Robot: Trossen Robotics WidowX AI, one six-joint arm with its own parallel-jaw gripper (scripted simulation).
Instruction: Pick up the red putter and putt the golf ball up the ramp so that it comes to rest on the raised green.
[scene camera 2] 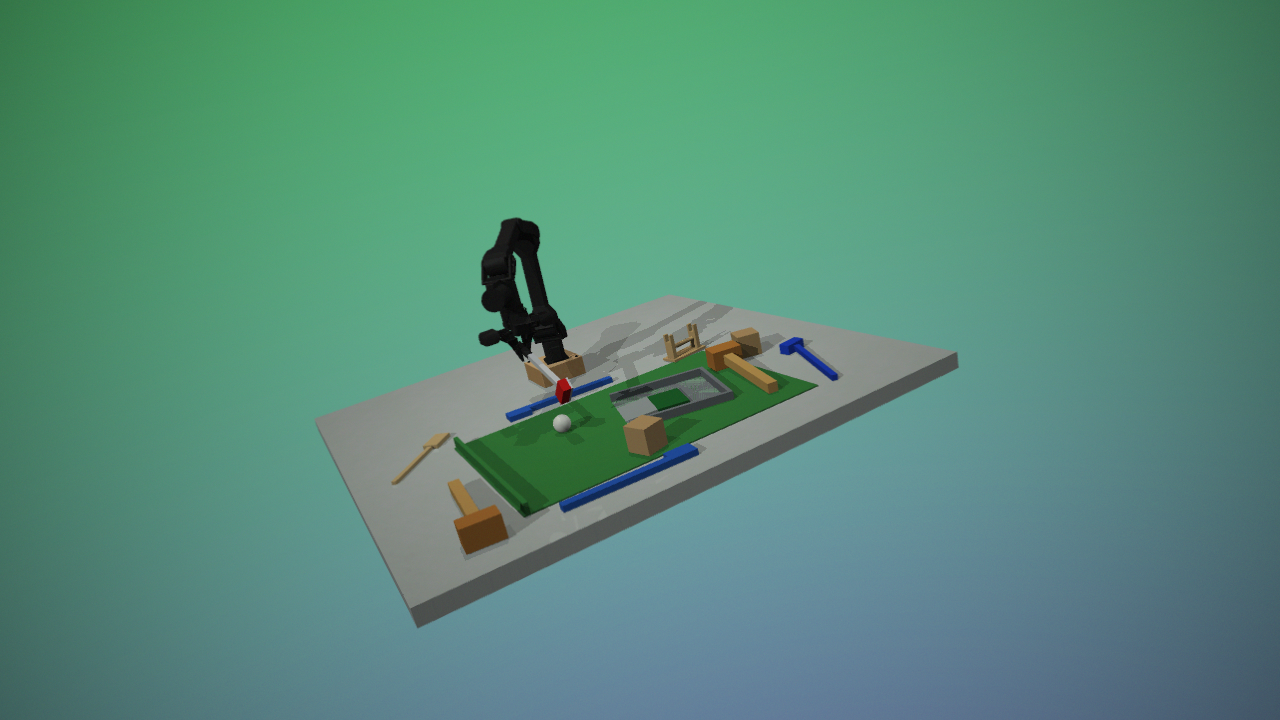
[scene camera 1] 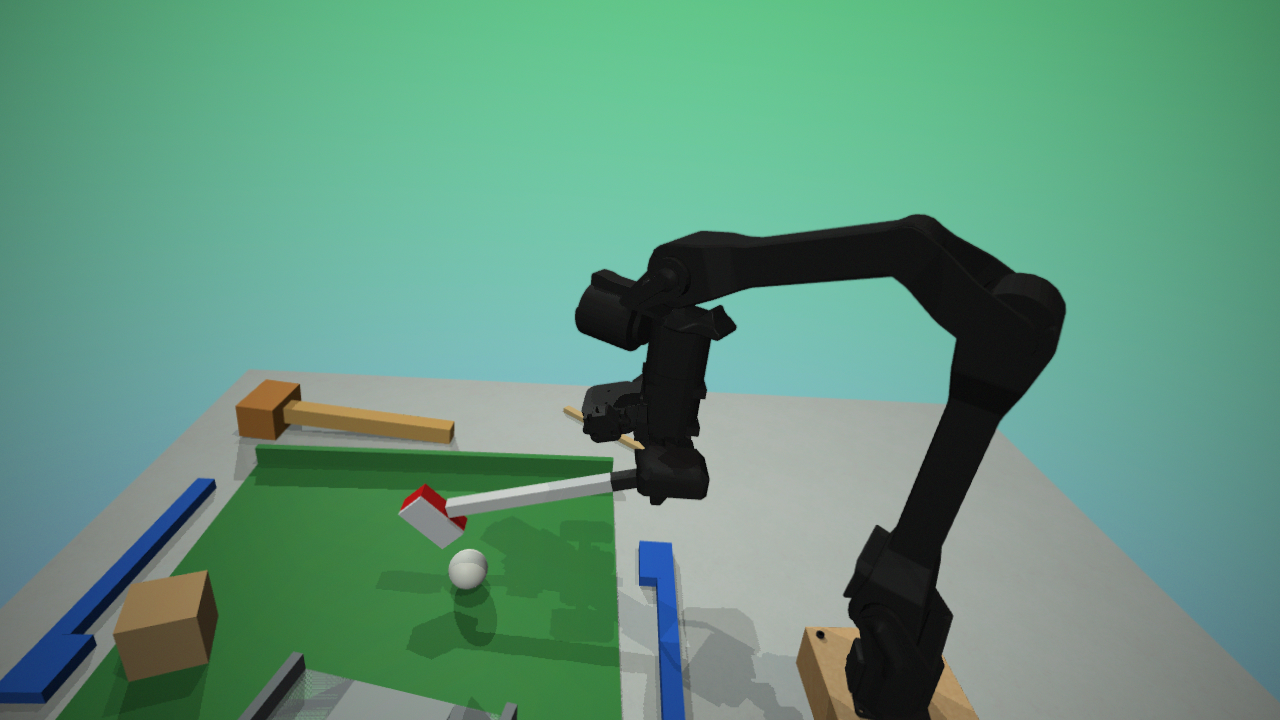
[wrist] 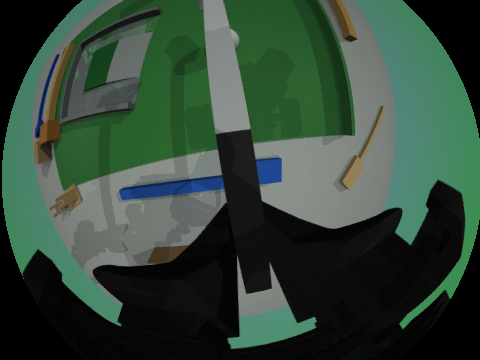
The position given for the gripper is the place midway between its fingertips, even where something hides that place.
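Observation:
In the first scene view, the gripper [scene camera 1: 654, 499] is carrying a red putter, and the scene there also has a white golf ball [scene camera 1: 468, 568], a wooden mallet [scene camera 1: 266, 413] and a tan cube [scene camera 1: 168, 624]. The gripper [scene camera 2: 526, 360] appears again along with the tan cube [scene camera 2: 645, 435], and there is a wooden mallet [scene camera 2: 729, 354]. The wrist camera shows the gripper [wrist: 241, 206], but the tan cube is out of frame in the wrist view.

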